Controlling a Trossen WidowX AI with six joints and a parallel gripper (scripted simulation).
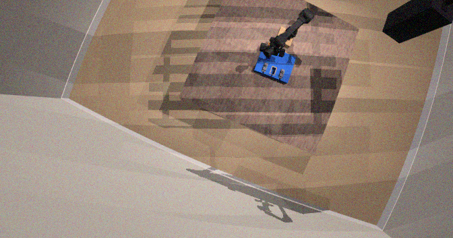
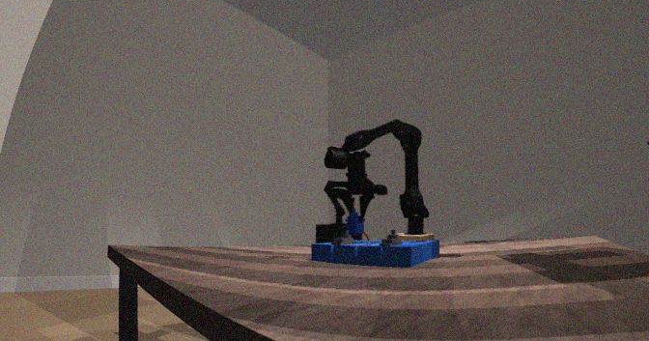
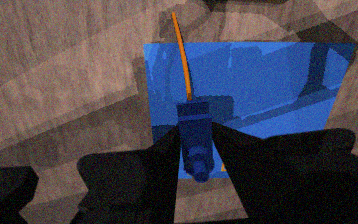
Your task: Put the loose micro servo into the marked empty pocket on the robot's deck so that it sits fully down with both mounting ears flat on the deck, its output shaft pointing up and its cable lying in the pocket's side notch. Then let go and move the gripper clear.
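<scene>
The blue robot deck lies 2 cm behind my gripper tip, 8 cm to the left of it and 10 cm below it.
</scene>
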